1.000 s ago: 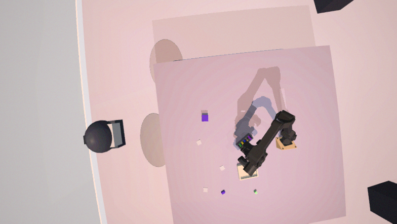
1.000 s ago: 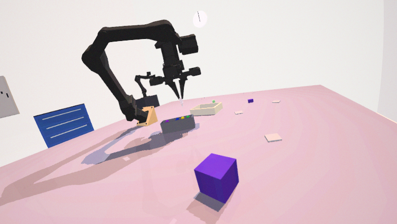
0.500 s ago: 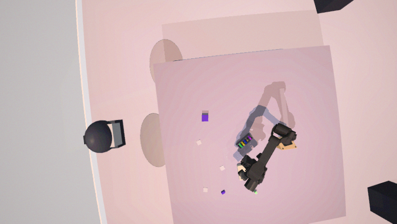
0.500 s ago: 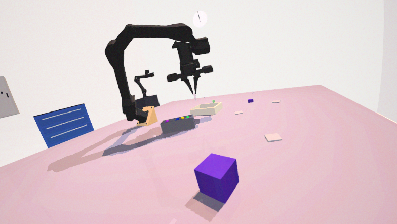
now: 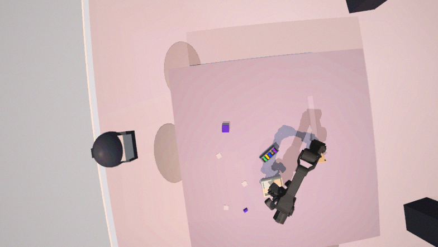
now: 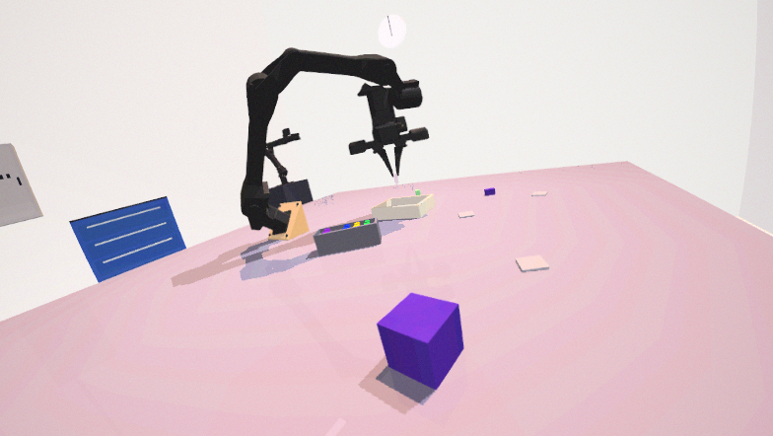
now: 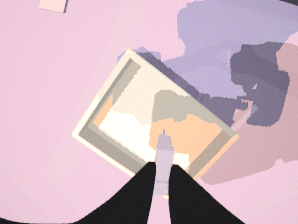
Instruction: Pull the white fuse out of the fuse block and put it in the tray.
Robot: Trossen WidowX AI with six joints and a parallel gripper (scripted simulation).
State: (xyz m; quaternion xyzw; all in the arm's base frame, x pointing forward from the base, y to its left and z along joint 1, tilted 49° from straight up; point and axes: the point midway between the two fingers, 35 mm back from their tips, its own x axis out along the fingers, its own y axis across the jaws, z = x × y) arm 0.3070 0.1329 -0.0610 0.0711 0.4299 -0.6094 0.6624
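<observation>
Right now the white fuse is 1 cm below my gripper tip. The rest, counted from my gripper tip: yellow fuse (19 cm to the right, 7 cm below); cream tray (9 cm below, 1 cm to the left); green fuse (18 cm to the right, 7 cm below, 2 cm ahead).
</observation>
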